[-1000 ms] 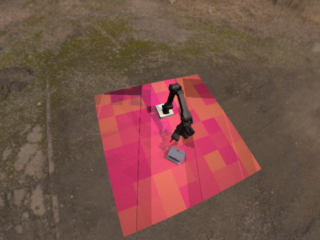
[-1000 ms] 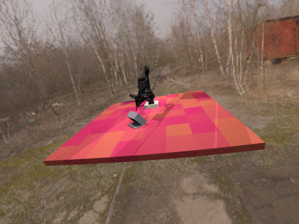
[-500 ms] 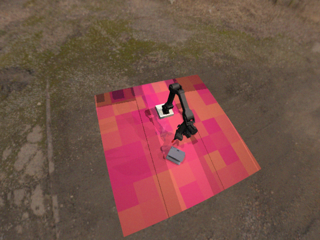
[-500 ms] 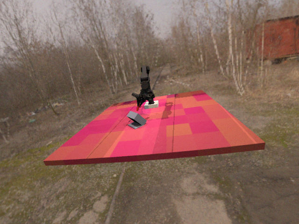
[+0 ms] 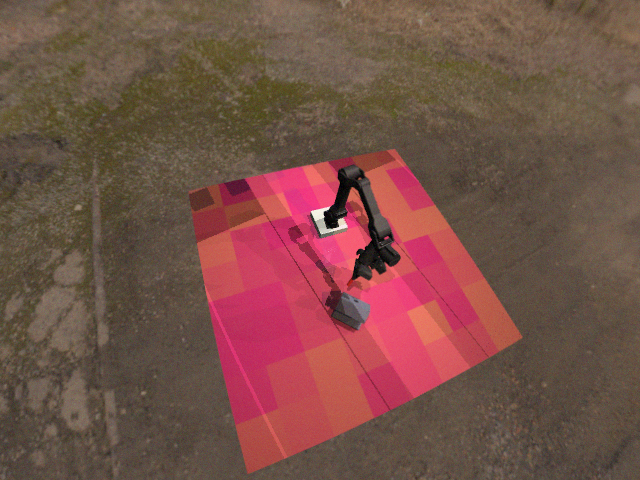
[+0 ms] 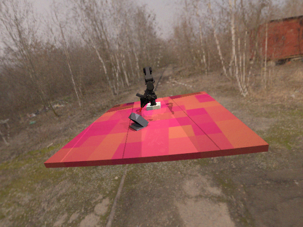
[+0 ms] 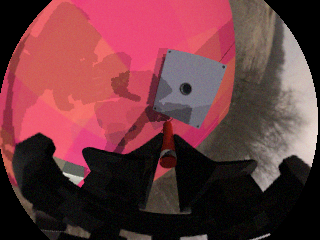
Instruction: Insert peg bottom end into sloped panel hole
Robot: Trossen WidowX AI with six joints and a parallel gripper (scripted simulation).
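The grey sloped panel lies 100 mm ahead of my gripper tip, 70 mm below it and 10 mm to the right of it. Also, from my gripper tip: red peg (10 mm to the left, 10 mm behind, 10 mm above).
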